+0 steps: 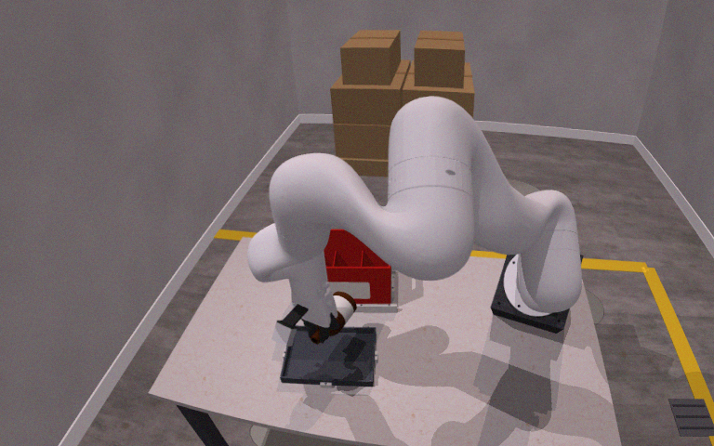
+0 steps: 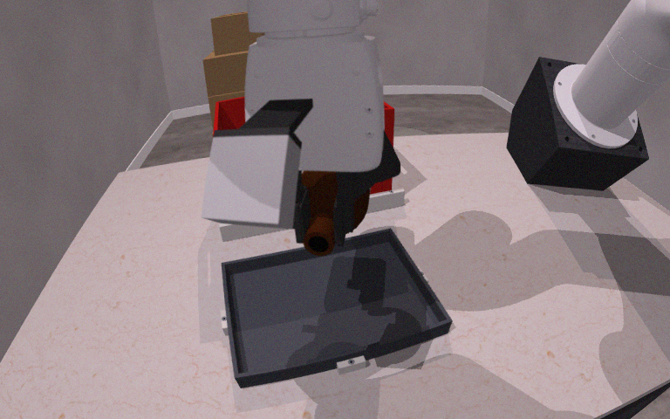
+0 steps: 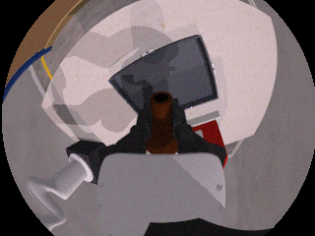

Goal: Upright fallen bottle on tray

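My gripper is now 20 mm past the brown bottle, 50 mm to the left of it and 20 mm above it. Also, from my hand: tray: 50 mm to the right, 160 mm below; then red crate: 330 mm to the right, 90 mm below.
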